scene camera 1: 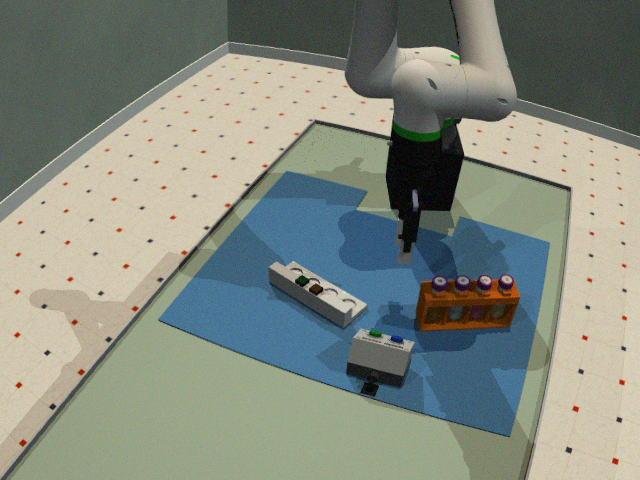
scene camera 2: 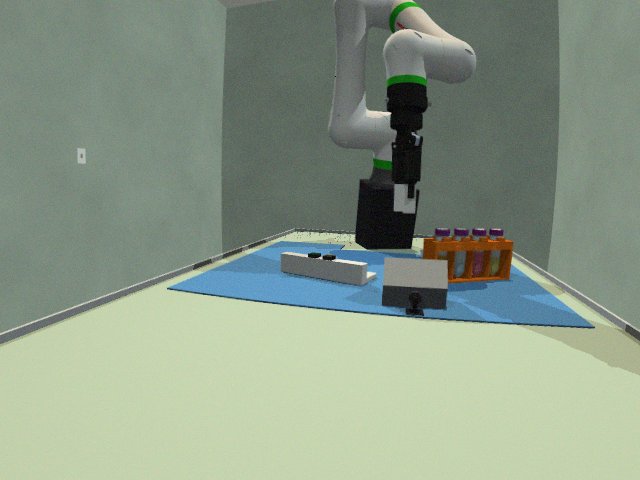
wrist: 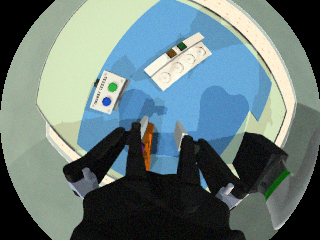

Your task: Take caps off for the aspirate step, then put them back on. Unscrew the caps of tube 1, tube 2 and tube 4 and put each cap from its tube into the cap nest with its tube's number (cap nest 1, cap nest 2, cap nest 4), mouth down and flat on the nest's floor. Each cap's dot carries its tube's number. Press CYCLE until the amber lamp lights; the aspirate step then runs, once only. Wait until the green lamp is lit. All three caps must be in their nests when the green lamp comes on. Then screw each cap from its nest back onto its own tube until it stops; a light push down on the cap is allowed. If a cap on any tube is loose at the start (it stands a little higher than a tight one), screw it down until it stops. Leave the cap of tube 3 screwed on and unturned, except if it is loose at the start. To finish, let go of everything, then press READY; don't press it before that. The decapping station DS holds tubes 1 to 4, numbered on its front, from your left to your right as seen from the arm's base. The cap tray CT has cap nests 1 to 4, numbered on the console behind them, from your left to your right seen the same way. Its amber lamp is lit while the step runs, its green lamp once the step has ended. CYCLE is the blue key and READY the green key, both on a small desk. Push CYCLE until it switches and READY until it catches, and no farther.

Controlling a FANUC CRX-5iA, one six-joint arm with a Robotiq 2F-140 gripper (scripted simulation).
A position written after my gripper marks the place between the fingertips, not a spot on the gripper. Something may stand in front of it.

In view: my gripper [scene camera 2: 403, 212] and a small grey desk [scene camera 2: 405, 280].
My gripper shows as well in scene camera 1 [scene camera 1: 402, 253] and in the wrist view [wrist: 161, 125]. The small grey desk is seen too in scene camera 1 [scene camera 1: 382, 360] and in the wrist view [wrist: 102, 91].
